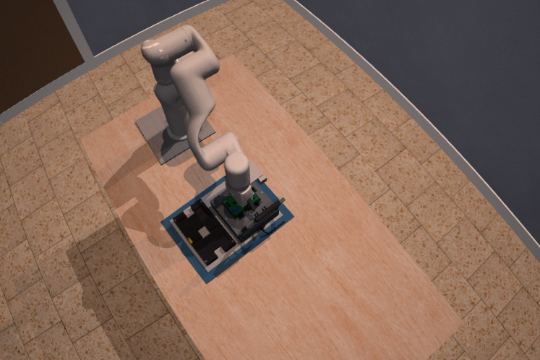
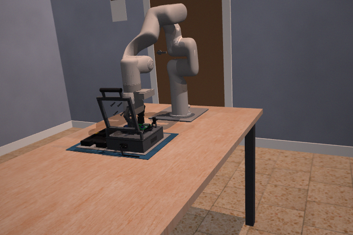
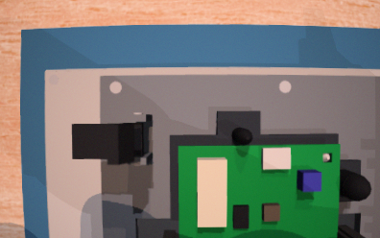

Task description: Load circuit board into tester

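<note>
Right now the green circuit board is right at my hand. From my hand the other things lie so: tester lid 120 mm ahead, 100 mm above, 10 mm to the left.
</note>
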